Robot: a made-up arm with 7 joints. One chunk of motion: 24 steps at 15 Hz.
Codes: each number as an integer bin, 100 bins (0 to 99) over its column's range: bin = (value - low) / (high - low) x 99, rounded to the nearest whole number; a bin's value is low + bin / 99 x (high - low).
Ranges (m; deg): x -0.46..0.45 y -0.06..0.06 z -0.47..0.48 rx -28..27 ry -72..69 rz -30..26
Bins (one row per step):
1: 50 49 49 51 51 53
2: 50 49 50 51 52 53
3: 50 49 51 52 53 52
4: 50 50 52 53 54 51
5: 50 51 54 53 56 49
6: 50 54 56 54 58 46
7: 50 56 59 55 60 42
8: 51 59 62 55 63 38
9: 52 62 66 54 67 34
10: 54 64 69 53 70 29
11: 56 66 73 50 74 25
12: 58 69 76 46 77 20
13: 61 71 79 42 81 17
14: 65 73 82 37 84 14
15: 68 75 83 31 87 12
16: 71 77 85 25 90 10
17: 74 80 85 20 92 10
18: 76 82 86 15 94 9
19: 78 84 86 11 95 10
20: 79 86 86 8 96 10
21: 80 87 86 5 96 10
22: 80 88 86 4 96 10
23: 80 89 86 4 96 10
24: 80 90 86 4 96 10
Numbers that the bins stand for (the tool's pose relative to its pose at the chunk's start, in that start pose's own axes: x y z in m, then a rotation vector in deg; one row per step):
1: -0.0004 -0.0006 0.0002 0.33 0.64 -0.02
2: -0.0004 -0.0006 0.0098 0.33 2.06 -0.02
3: -0.0004 -0.0006 0.0194 0.89 3.48 -0.59
4: -0.0004 0.0006 0.0290 1.44 4.91 -1.15
5: -0.0004 0.0018 0.0482 1.44 7.76 -2.28
6: -0.0004 0.0055 0.0674 2.00 10.61 -3.98
7: -0.0004 0.0079 0.0962 2.56 13.45 -6.24
8: 0.0088 0.0115 0.1249 2.56 17.73 -8.51
9: 0.0180 0.0152 0.1633 2.00 23.42 -10.77
10: 0.0364 0.0176 0.1921 1.44 27.70 -13.60
11: 0.0547 0.0200 0.2305 -0.22 33.39 -15.86
12: 0.0731 0.0236 0.2593 -2.44 37.67 -18.69
13: 0.1007 0.0261 0.2881 -4.67 43.36 -20.38
14: 0.1375 0.0285 0.3169 -7.44 47.64 -22.08
15: 0.1651 0.0309 0.3265 -10.78 51.91 -23.21
16: 0.1926 0.0333 0.3457 -14.11 56.18 -24.34
17: 0.2202 0.0370 0.3457 -16.89 59.03 -24.34
18: 0.2386 0.0394 0.3553 -19.67 61.88 -24.91
19: 0.2570 0.0418 0.3553 -21.89 63.30 -24.34
20: 0.2662 0.0442 0.3553 -23.56 64.73 -24.34
21: 0.2754 0.0455 0.3553 -25.22 64.73 -24.34
22: 0.2754 0.0467 0.3553 -25.78 64.73 -24.34
23: 0.2754 0.0479 0.3553 -25.78 64.73 -24.34
24: 0.2754 0.0491 0.3553 -25.78 64.73 -24.34

